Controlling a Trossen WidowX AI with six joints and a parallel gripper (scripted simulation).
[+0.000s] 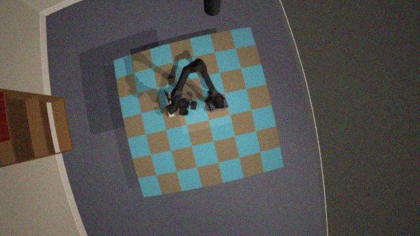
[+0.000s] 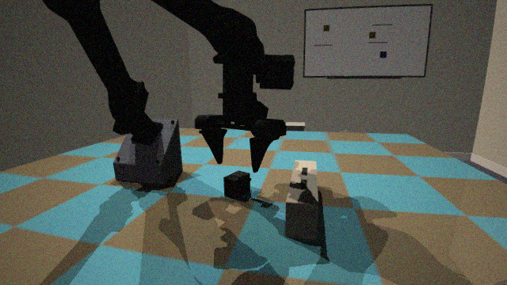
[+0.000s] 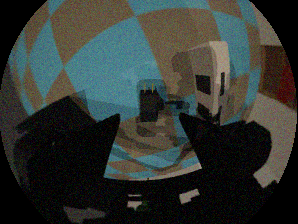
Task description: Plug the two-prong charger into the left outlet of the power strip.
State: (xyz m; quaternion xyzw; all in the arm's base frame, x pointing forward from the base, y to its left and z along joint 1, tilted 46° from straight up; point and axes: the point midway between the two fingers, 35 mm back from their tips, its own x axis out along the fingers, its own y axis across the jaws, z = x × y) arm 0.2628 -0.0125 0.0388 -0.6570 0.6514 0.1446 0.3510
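Now: the two-prong charger 20 mm to the left of my gripper tip and 40 mm below it.
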